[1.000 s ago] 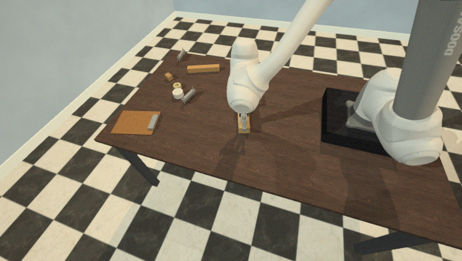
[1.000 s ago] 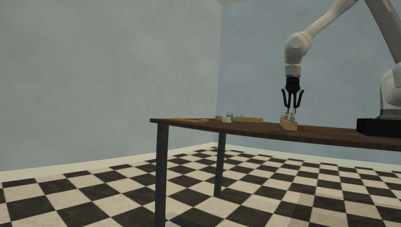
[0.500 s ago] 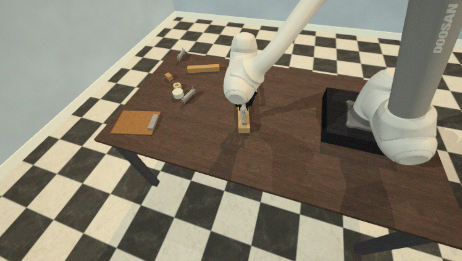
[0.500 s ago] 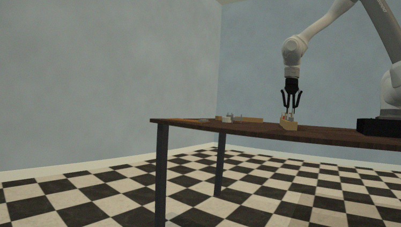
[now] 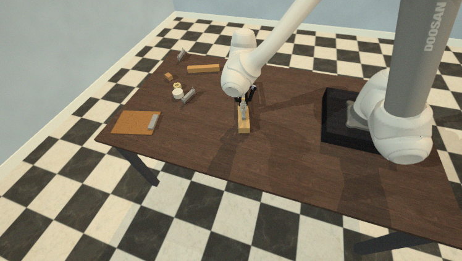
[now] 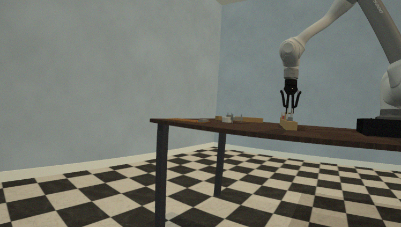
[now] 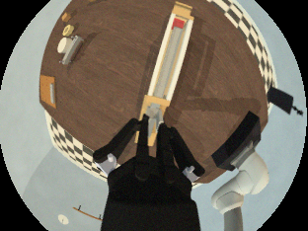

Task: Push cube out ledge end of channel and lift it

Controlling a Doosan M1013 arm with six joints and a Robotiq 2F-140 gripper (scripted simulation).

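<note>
Now: the wooden channel 50 mm ahead of my hand, 130 mm to the right of it and 30 mm below it. Also, from my hand: yellow ring (490 mm ahead, 90 mm to the right, 70 mm below); then red cube (80 mm ahead, 220 mm to the right, 30 mm below); then grey piece (30 mm below).
</note>
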